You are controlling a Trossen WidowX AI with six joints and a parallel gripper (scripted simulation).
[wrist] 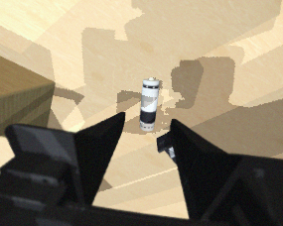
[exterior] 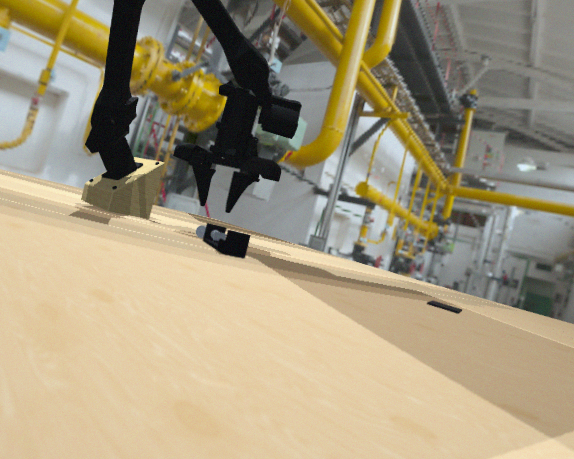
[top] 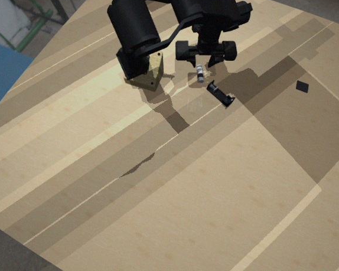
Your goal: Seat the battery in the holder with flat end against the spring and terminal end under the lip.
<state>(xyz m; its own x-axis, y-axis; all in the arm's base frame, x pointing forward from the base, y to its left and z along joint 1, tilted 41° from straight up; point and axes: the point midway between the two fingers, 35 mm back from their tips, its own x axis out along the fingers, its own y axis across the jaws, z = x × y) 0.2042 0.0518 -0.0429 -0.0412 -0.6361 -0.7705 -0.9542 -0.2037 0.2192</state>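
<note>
The cylindrical battery lies 40 mm below my gripper tip. Round my gripper tip: flat black square (390 mm ahead, 70 mm to the left, 50 mm below).
</note>
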